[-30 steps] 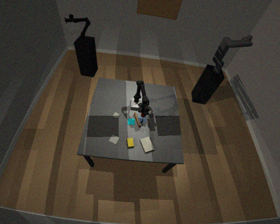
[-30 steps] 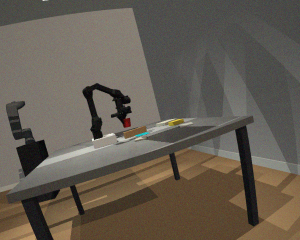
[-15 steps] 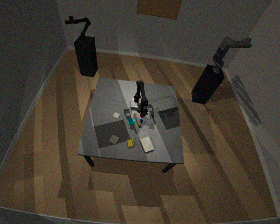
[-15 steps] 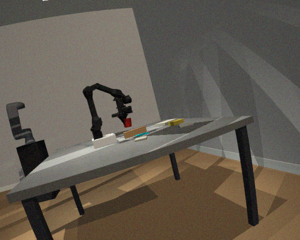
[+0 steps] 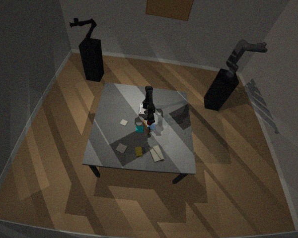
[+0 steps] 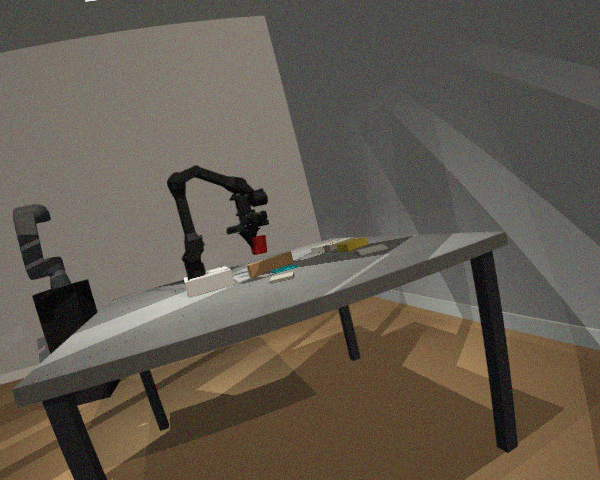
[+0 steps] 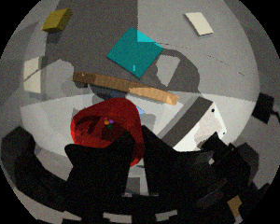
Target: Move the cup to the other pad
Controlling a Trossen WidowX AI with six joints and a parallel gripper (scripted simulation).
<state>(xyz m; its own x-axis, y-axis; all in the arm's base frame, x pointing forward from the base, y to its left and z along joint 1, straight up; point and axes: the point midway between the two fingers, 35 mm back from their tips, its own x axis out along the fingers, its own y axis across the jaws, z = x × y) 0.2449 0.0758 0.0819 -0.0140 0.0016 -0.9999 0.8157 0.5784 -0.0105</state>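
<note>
Right now the teal pad is 12 cm below my gripper tip, 9 cm to the right of it and 9 cm ahead of it. From my gripper tip the other things lie so: blue pad 12 cm below, 5 cm to the left, 1 cm ahead; brown block 9 cm below, 5 cm ahead, 2 cm to the right; red cup 3 cm ahead, 2 cm to the left.
</note>
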